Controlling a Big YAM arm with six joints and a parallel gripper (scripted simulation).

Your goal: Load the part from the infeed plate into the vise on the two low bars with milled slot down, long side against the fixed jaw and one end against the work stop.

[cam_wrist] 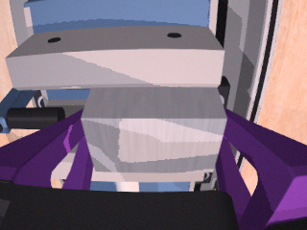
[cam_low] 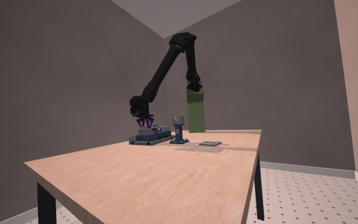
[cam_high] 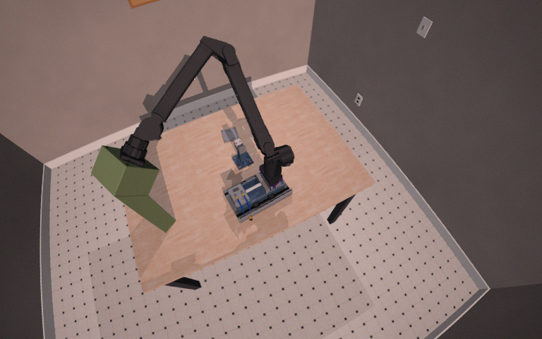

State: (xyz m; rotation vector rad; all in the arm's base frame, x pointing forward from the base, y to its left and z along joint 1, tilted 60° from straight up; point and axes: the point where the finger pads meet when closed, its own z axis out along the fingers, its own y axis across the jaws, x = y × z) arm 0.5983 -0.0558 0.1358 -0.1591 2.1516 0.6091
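Now: hand 1 cm above the part. Round my hand: fixed jaw (3 cm to the left, 2 cm below, 2 cm ahead); then work stop rod (6 cm to the left, 3 cm behind, 1 cm below); then moving jaw (4 cm behind, 2 cm below).
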